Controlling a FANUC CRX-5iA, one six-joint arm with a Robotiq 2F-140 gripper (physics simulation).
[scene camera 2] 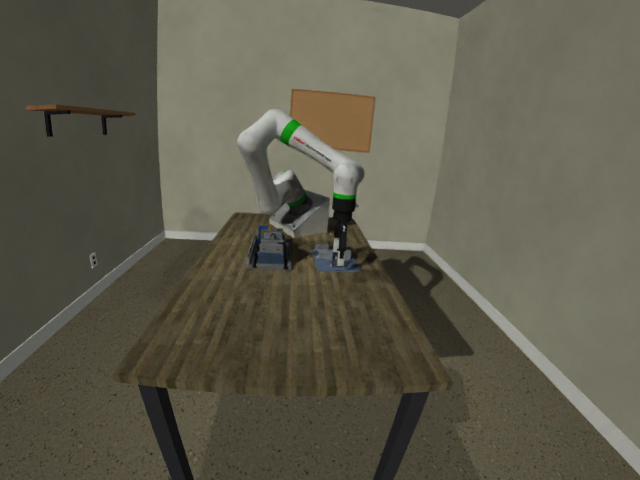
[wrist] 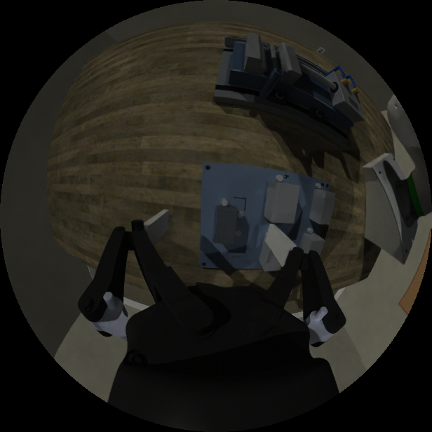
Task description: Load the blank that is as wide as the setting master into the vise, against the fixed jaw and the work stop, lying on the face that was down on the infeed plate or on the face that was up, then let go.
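Frame: origin at the arm's base, x ahead, y up, z right, level; centimetres.
Where they show: gripper, between the fingertips: [scene camera 2: 337, 257]; arm's base, origin of its link: [scene camera 2: 301, 207].
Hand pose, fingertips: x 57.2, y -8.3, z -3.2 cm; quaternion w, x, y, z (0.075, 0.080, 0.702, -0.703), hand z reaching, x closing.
Each offset is from my fingertips to the top centre of the thing. "*": to the spot under its first point. Level surfaces: height alone.
The blue infeed plate @[* dy -4.4, dx +1.4, dz -6.9 cm] [scene camera 2: 352, 267] [wrist: 215, 180] carries a darker grey block [wrist: 226, 225] between small pins. Lighter grey blanks stand on it: a large one [wrist: 281, 201], one at the right edge [wrist: 321, 206], a small one [wrist: 312, 242] and one partly hidden behind a finger pad [wrist: 267, 257]. I cannot tell which block matches the setting master in width. My gripper [scene camera 2: 339, 259] [wrist: 218, 226] is open and empty low over the plate, its pads to either side of the darker block in the wrist view. The vise @[dy +4.7, dx -17.4, dz +26.7 cm] [scene camera 2: 271, 257] [wrist: 240, 77] has two upright grey jaws, with no blank visible between them.
The wooden table @[dy -5.2 cm] [scene camera 2: 279, 330] [wrist: 125, 125] extends around the plate and vise. The robot's pale base [scene camera 2: 312, 219] [wrist: 377, 220] stands behind them. Blue fittings @[* dy +5.7, dx -25.8, dz +30.0 cm] [scene camera 2: 262, 229] [wrist: 340, 70] rise at the vise's far end. A wall shelf [scene camera 2: 77, 110] is at the left.
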